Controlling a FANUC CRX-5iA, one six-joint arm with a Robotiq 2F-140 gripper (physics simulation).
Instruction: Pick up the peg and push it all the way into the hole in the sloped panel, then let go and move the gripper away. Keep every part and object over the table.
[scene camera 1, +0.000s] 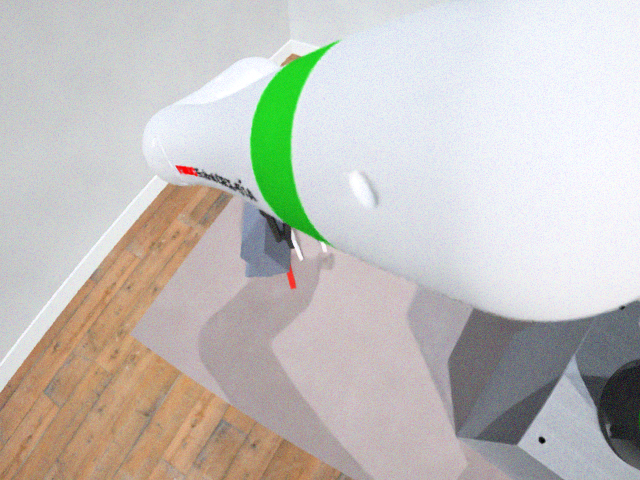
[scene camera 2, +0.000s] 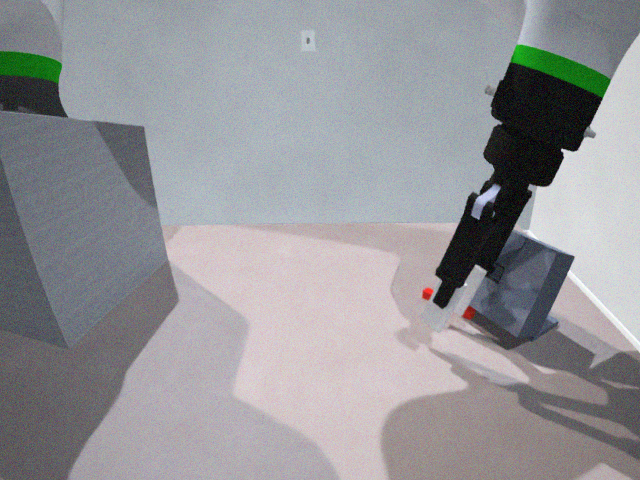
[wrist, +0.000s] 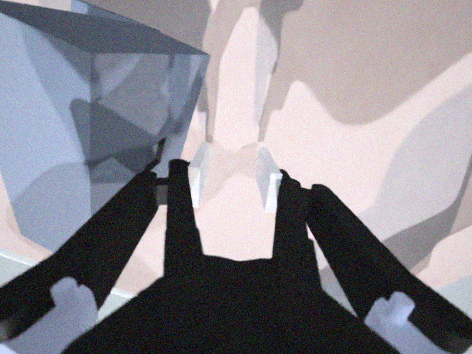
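Seen in the pictures: gripper, fingertip midpoint: (scene camera 1: 312, 251) (scene camera 2: 442, 316) (wrist: 232, 159); arm's base, origin of the base link: (scene camera 2: 16, 125).
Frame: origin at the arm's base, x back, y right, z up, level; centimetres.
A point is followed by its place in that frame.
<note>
The red peg (scene camera 1: 292, 277) @(x -59.6, y -4.0, z -26.3 cm) (scene camera 2: 427, 293) @(x -58.5, y -4.6, z -26.4 cm) lies low beside the foot of the blue-grey sloped panel block (scene camera 1: 255, 248) @(x -66.0, y -6.2, z -15.4 cm) (scene camera 2: 549, 294) @(x -72.1, y 3.9, z -20.7 cm) (wrist: 45, 125) @(x -70.9, y 0.6, z -15.5 cm). In scene camera 2 the fingers cover its middle and both ends show. It does not show in the wrist view. The square hole (scene camera 2: 496, 273) @(x -66.7, y -1.2, z -20.9 cm) (wrist: 160, 150) @(x -65.7, y 0.4, z -20.8 cm) is in the panel's sloped face, partly covered by the gripper. My gripper (scene camera 1: 312, 253) @(x -59.4, y 3.2, z -24.8 cm) (scene camera 2: 453, 305) @(x -59.4, y 3.2, z -24.8 cm) (wrist: 232, 159) @(x -59.4, y 3.2, z -24.8 cm) is partly open with nothing between its pale pads. It is tilted, close in front of the panel; its exact height above the peg is hard to tell.
The arm (scene camera 1: 439, 155) @(x -39.0, y -16.3, z 38.9 cm) (scene camera 2: 573, 46) @(x -66.8, y 9.4, z 6.2 cm) covers much of scene camera 1. A large grey pedestal (scene camera 1: 496, 372) @(x -13.0, y 2.5, z -25.6 cm) (scene camera 2: 93, 222) @(x -13.0, y 2.6, z -13.9 cm) stands opposite the panel. The pinkish table top (scene camera 1: 361, 335) @(x -40.4, y -5.8, z -27.5 cm) (scene camera 2: 310, 310) @(x -42.3, y -0.6, z -27.5 cm) ends near the panel, with wooden floor (scene camera 1: 103, 341) beyond its edge.
</note>
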